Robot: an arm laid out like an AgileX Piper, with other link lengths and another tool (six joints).
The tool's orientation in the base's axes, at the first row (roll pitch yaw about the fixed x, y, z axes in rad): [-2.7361, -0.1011, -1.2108]
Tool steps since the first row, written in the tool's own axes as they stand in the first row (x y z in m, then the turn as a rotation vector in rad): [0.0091, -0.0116, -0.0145, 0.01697, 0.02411, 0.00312]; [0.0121, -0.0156, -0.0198, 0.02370, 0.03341, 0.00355]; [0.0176, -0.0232, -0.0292, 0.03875, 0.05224, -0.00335]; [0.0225, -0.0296, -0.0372, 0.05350, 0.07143, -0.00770]
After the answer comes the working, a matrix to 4 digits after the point.
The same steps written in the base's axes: [0.0072, -0.0050, 0.0187, -0.01320, -0.02434, -0.01060]; [0.0095, -0.0067, 0.0254, -0.01853, -0.03394, -0.01397]; [0.0141, -0.0095, 0.0376, -0.03196, -0.05511, -0.01353]; [0.0180, -0.0122, 0.0479, -0.04477, -0.07600, -0.01559]
The tool's axes in the first row as the columns of a matrix, in the base's axes (rounded; the answer above uses it unrounded):
[0.3505, -0.8460, 0.4019]
[-0.9311, -0.3610, 0.0522]
[0.1009, -0.3925, -0.9142]

